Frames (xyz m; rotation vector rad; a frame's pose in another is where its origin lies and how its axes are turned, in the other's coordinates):
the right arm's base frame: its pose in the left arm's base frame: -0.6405 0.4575 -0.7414 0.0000 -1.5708 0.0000
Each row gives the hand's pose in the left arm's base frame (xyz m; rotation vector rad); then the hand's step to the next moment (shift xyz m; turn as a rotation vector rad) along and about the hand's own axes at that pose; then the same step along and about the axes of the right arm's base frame.
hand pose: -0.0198 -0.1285 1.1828 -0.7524 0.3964 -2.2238
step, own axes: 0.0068 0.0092 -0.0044 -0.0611 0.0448 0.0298
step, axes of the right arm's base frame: -0.0052 -0.0110 0.0014 -0.0226 0.0131 -0.0771
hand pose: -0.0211 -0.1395 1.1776 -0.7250 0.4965 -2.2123
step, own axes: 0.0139 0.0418 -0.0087 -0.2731 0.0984 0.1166
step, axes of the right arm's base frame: -0.0246 -0.0365 -0.0089 -0.0583 0.1266 -0.2800
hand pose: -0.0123 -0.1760 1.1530 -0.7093 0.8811 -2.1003
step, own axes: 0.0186 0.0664 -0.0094 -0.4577 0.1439 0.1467
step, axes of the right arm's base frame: -0.0529 -0.0441 -0.0102 -0.1115 0.2400 -0.4262
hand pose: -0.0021 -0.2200 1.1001 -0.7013 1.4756 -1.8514
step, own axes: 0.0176 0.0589 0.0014 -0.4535 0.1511 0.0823
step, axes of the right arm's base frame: -0.0570 -0.0230 0.0005 -0.1326 0.2758 -0.3763
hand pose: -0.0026 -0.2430 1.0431 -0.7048 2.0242 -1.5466
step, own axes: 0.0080 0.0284 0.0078 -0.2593 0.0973 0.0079
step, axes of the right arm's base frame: -0.0299 -0.0045 0.0038 -0.0772 0.1881 -0.1882
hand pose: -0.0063 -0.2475 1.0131 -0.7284 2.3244 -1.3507
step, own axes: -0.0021 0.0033 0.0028 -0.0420 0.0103 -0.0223
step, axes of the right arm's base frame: -0.0041 0.0007 -0.0024 0.0036 0.0446 -0.0192
